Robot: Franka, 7 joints.
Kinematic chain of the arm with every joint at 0, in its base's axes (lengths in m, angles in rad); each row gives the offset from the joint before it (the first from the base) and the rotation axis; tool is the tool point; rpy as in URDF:
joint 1: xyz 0 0 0.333 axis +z
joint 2: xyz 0 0 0 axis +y
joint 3: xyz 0 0 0.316 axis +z
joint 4: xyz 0.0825 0 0 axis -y
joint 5: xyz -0.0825 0 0.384 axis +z
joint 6: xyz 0 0 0 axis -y
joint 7: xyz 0.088 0 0 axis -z
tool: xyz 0 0 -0.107 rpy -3.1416 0 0
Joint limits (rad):
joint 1: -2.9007..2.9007
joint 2: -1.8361..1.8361
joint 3: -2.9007..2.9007
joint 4: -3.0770..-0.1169
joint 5: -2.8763..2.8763
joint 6: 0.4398..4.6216
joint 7: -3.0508..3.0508
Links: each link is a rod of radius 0.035 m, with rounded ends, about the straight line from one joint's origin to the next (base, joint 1, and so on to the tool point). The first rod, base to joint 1, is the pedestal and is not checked.
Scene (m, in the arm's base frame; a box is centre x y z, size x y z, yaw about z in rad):
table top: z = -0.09
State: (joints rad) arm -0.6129 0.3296 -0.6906 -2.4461 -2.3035 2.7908 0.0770
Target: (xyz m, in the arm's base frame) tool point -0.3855 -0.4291 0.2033
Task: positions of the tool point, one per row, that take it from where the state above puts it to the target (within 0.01 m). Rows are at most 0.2 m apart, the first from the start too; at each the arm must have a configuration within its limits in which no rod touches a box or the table.
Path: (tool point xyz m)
1: -0.0347 -0.4739 0.1693
2: -0.2132 -0.4812 0.1804
3: -0.3855 -0.4291 0.2033

